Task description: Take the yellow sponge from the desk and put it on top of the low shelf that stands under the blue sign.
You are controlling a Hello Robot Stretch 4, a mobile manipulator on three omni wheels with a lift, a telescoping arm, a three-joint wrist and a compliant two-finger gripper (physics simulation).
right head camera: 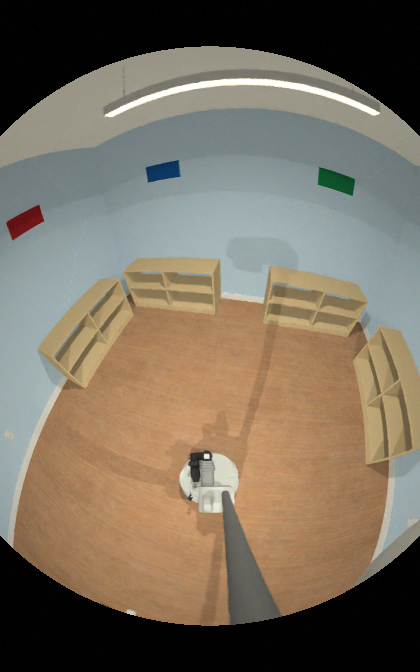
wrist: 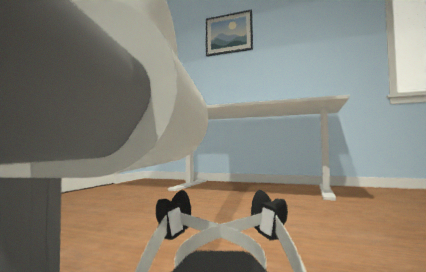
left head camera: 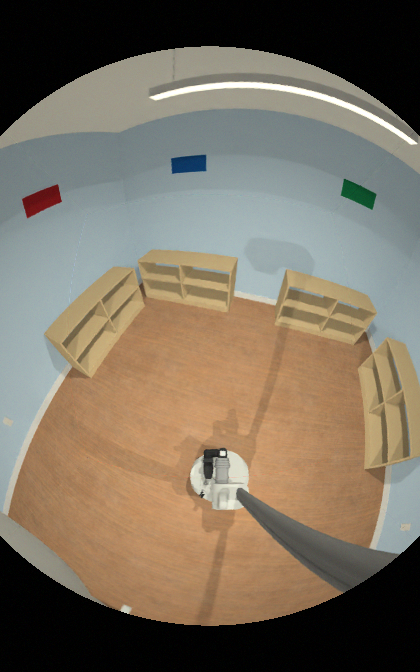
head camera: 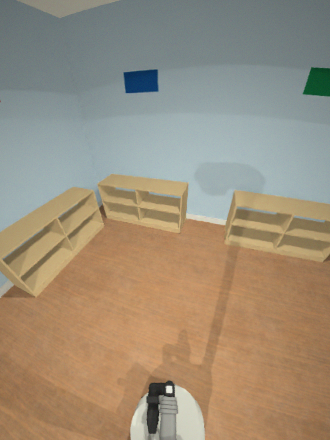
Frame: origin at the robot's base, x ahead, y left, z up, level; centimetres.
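Seen in the pictures: gripper, fingertip midpoint: [wrist: 221, 205].
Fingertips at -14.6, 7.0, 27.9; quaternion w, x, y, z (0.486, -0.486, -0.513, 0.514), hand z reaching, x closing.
Observation:
A point is followed by its place in that frame, as x, y, z.
The blue sign [head camera: 141, 81] @(234.1, 37.8, 172.5) [left head camera: 189, 164] [right head camera: 163, 171] hangs on the far wall, left of centre. A low wooden shelf [head camera: 145, 184] @(209.4, 38.3, 58.2) [left head camera: 192, 258] [right head camera: 175, 264] stands on the floor under it, with a bare top. The desk [wrist: 280, 107] @(-197.0, 45.2, 66.7) stands against a wall in the wrist view, seen from below its top, partly behind the robot's own body. The yellow sponge does not show in any view. My gripper [wrist: 221, 205] @(-14.6, 7.0, 27.8) is open and empty in the wrist view, well away from the desk and the shelf, close over the robot's base.
Another low shelf [head camera: 47, 217] @(132.4, 130.7, 58.3) [left head camera: 92, 295] [right head camera: 82, 307] stands at the left by the red sign [left head camera: 42, 201] [right head camera: 25, 222]. A shelf [head camera: 280, 202] @(169.7, -122.8, 58.2) [left head camera: 330, 287] [right head camera: 317, 280] stands under the green sign [head camera: 318, 82] @(188.9, -126.8, 171.8) [left head camera: 358, 194] [right head camera: 336, 181]. One more shelf [left head camera: 404, 370] [right head camera: 400, 355] stands at the right.

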